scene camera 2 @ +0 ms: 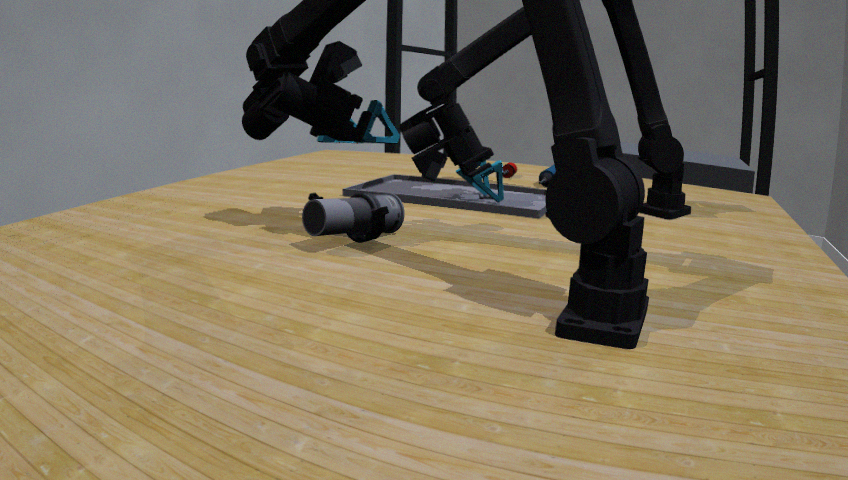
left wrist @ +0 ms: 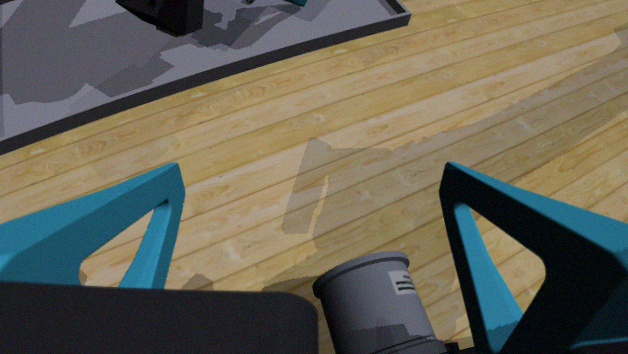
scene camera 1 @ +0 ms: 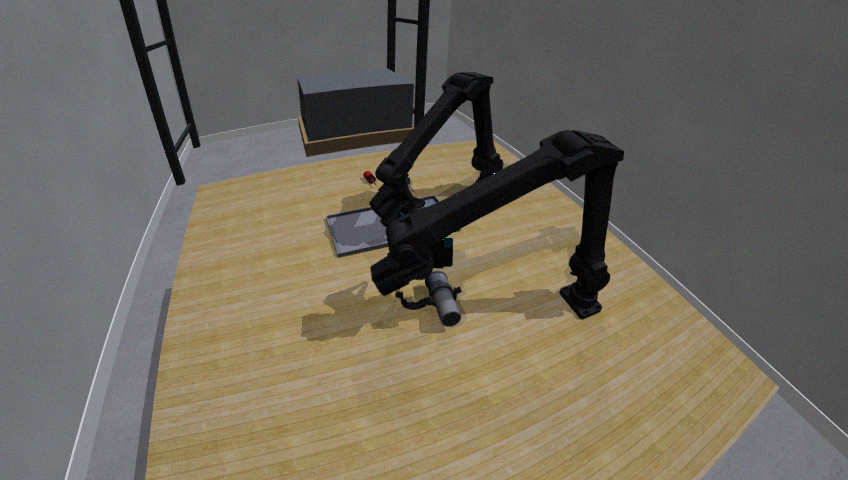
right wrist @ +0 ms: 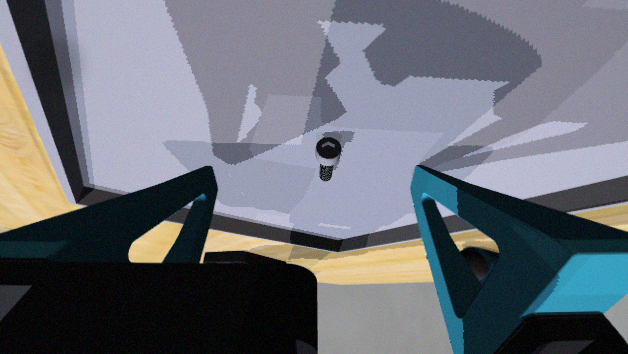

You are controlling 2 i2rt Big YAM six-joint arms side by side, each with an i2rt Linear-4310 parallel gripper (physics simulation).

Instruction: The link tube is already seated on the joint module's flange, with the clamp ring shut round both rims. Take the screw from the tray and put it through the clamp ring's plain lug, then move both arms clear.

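Frame: origin at the left arm's base, x up, y right, z ahead, level; millimetres.
Seen in the pictures: left gripper, fingertip midpoint: (scene camera 2: 380, 139) (left wrist: 312, 177); right gripper, fingertip midpoint: (scene camera 2: 493, 197) (right wrist: 313, 176); left arm's base at its link origin: (scene camera 2: 604, 321) (scene camera 1: 579, 301); right arm's base at its link origin: (scene camera 2: 664, 212) (right wrist: 247, 257).
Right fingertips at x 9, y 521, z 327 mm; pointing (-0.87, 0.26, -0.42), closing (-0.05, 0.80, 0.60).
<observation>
Pixels of each thing's middle, then the offset from my right fingertips to it. "pt": a spot on its surface instead.
- joint module at the middle of its body: (left wrist: 377, 323) (scene camera 2: 375, 213) (scene camera 1: 438, 286) dx +27, dy -349, dz +60 mm
- link tube at the middle of its body: (scene camera 2: 340, 215) (scene camera 1: 445, 305) dx +37, dy -423, dz +73 mm
- black clamp ring at a spot on its surface: (scene camera 1: 413, 305) pt dx -5, dy -364, dz +137 mm
- screw at the middle of its body: (right wrist: 326, 163) dx -1, dy -3, dz +13 mm
- tray at the middle of its body: (right wrist: 533, 78) (left wrist: 188, 3) (scene camera 2: 456, 192) (scene camera 1: 391, 222) dx -1, dy +6, dz +87 mm
- red-ended object at the middle of its body: (scene camera 2: 507, 171) (scene camera 1: 371, 179) dx +8, dy +318, dz +82 mm
The joint module (scene camera 1: 437, 278) (scene camera 2: 393, 209) (left wrist: 372, 300) and link tube (scene camera 1: 447, 308) (scene camera 2: 334, 215) lie on their side on the table, end to end. The black clamp ring (scene camera 1: 413, 305) (scene camera 2: 367, 223) is at their joint; in scene camera 1 one curved half stands out from the tube, so it looks open. The screw (right wrist: 328, 150) stands tilted in the tray (scene camera 1: 364, 250) (scene camera 2: 440, 204) (right wrist: 340, 244), head toward the camera. My right gripper (scene camera 2: 483, 189) (right wrist: 313, 176) is open low over the tray, the screw showing between and slightly beyond its fingertips. My left gripper (left wrist: 312, 177) is open and empty above the module.
A red-ended object (scene camera 1: 369, 176) (scene camera 2: 509, 170) lies beyond the tray, and a blue one (scene camera 2: 549, 173) lies near it. The two arms are close together over the tray and module. A dark box (scene camera 1: 355, 107) stands beyond the table.
</observation>
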